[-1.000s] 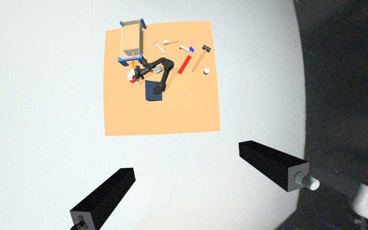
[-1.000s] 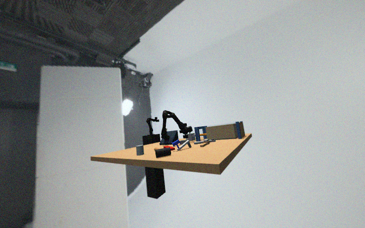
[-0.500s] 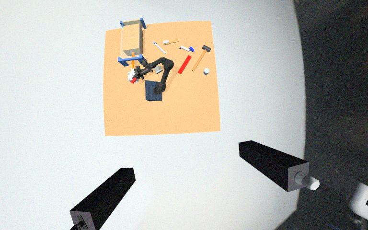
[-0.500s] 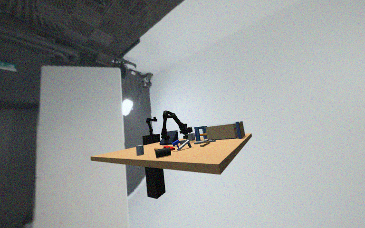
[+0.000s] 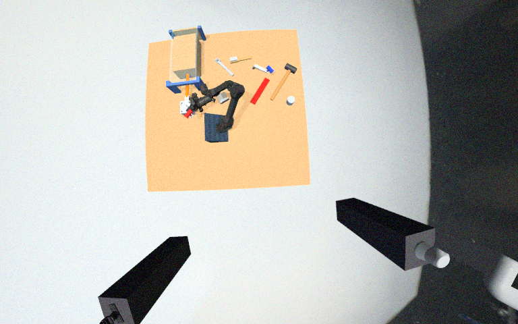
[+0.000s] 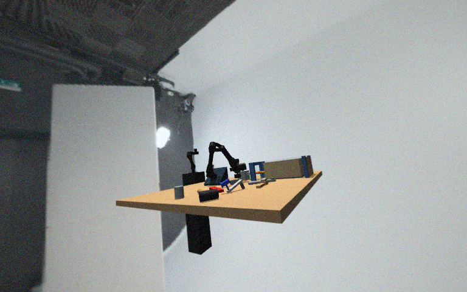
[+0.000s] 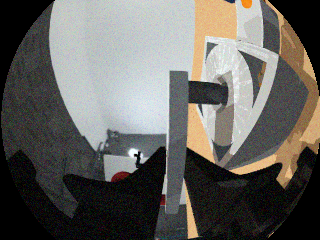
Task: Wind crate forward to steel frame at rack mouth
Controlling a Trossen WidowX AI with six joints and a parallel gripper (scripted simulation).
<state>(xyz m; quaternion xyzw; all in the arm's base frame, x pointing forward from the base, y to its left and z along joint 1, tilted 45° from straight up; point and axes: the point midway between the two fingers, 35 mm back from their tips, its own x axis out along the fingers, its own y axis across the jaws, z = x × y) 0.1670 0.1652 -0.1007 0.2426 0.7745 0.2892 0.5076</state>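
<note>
Right now the winch handle is 10 mm behind my gripper tip, 20 mm to the right of it and 10 mm above it. The rest, counted from my gripper tip: winch: 30 mm ahead, 10 mm to the left, 90 mm below; then red knob: 40 mm behind, 30 mm to the right, 40 mm above; then blue steel frame: 210 mm ahead, 20 mm below.
</note>
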